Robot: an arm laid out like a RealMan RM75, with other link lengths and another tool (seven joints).
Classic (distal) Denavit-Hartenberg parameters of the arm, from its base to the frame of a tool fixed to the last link. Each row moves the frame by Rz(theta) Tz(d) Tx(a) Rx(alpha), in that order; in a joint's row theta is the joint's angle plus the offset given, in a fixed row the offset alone. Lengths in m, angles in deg.
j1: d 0.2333; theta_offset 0; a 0; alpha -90
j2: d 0; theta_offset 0; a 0; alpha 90
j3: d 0.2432; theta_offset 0; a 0; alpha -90
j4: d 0; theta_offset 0; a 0; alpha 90
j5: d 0.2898; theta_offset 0; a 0; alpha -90
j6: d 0; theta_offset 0; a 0; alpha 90
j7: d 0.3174; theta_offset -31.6; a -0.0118; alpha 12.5
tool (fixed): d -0.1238; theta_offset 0; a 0; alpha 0
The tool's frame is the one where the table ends.
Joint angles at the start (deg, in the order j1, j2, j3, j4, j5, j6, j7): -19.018 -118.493 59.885 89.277 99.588 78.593 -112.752
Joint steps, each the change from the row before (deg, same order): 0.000 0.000 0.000 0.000 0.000 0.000 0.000; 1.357 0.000 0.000 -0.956 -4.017 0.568 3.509; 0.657 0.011 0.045 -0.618 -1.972 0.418 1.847; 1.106 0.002 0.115 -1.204 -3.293 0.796 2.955; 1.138 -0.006 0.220 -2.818 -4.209 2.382 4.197; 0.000 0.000 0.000 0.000 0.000 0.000 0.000; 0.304 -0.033 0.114 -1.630 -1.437 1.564 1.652; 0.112 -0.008 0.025 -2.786 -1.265 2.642 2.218; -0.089 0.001 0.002 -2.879 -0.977 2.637 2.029; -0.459 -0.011 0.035 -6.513 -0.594 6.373 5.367; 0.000 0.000 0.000 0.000 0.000 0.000 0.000
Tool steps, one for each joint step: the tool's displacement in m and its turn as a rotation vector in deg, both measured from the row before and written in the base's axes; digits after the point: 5 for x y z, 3 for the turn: 0.00000 0.00000 0.00000 0.000 0.000 0.000; -0.00329 -0.00653 0.00151 0.369 -1.924 -2.388; -0.00217 -0.00345 0.00020 0.123 -0.914 -1.213; -0.00426 -0.00587 0.00000 0.125 -1.705 -1.824; -0.00866 -0.00999 -0.00463 -1.081 -2.373 -2.612; 0.00000 0.00000 0.00000 0.000 0.000 0.000; -0.00479 -0.00517 -0.00414 -1.094 -0.955 -1.070; -0.00862 -0.00742 -0.00771 -2.030 -0.966 -1.345; -0.00800 -0.00726 -0.00769 -2.072 -0.994 -1.294; -0.01872 -0.01908 -0.01951 -4.503 -1.185 -3.713; 0.00000 0.00000 0.00000 0.000 0.000 0.000
